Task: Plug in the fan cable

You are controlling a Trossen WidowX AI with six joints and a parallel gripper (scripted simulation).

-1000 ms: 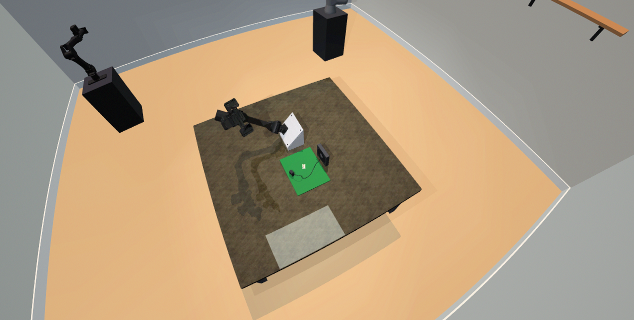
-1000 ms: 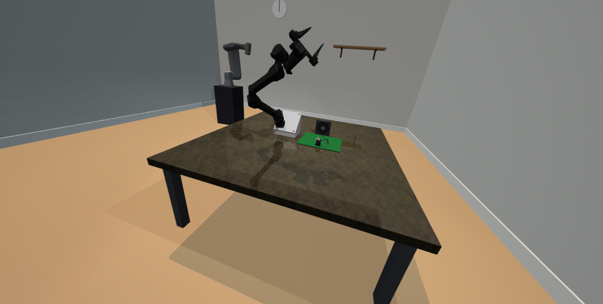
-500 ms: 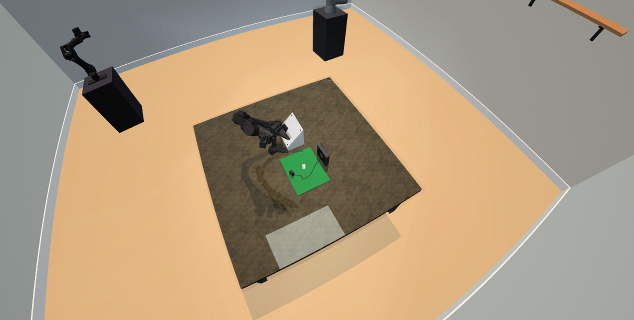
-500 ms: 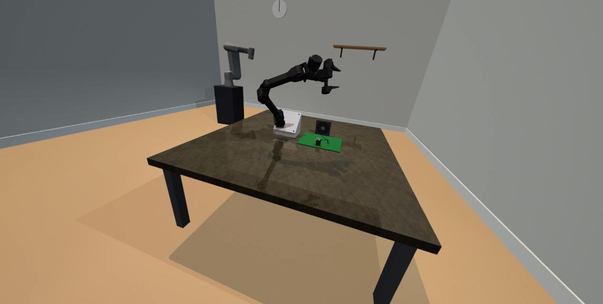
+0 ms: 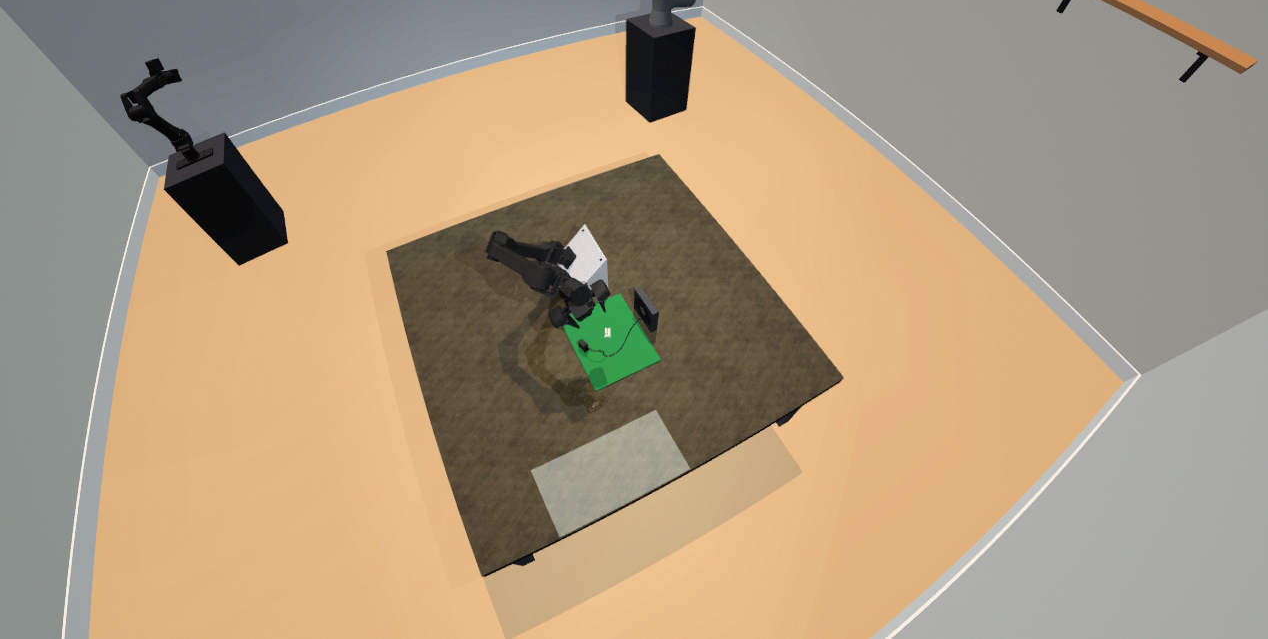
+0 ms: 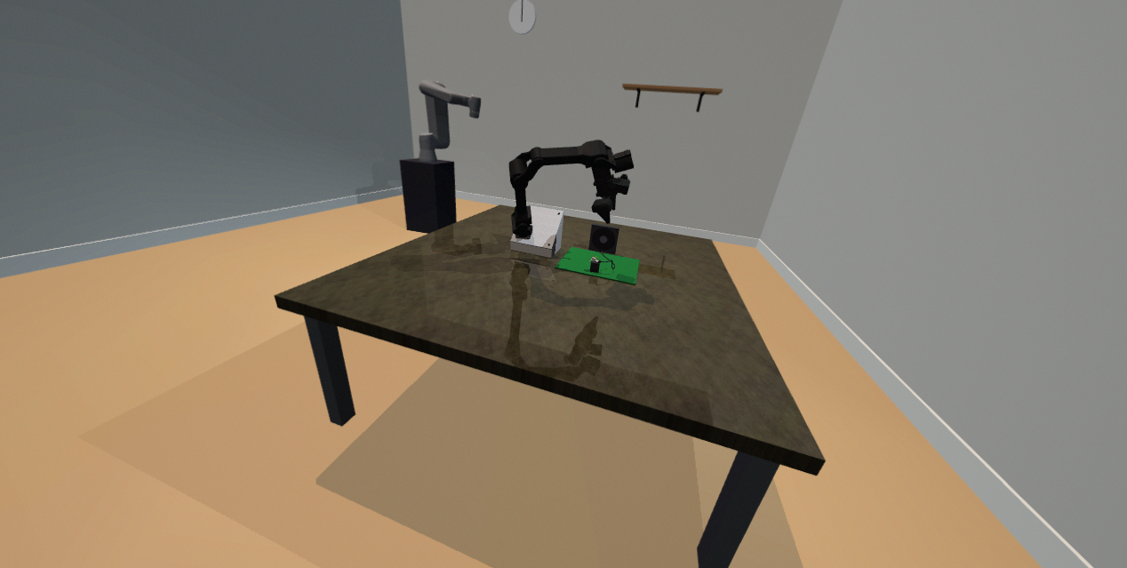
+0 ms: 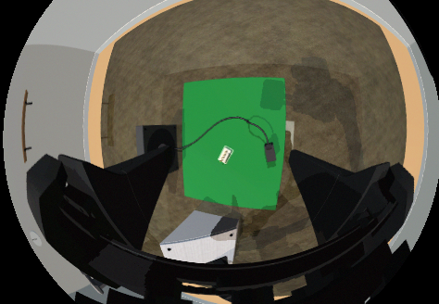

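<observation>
Now: gripper tip 3 cm past the fan plug, 3 cm to the left of it and 19 cm above it. The rest, counted from my gripper tip: fan header: 4 cm behind, 7 cm to the left, 22 cm below; black fan: 2 cm behind, 21 cm to the left, 16 cm below; green board: 2 cm behind, 6 cm to the left, 23 cm below.
</observation>
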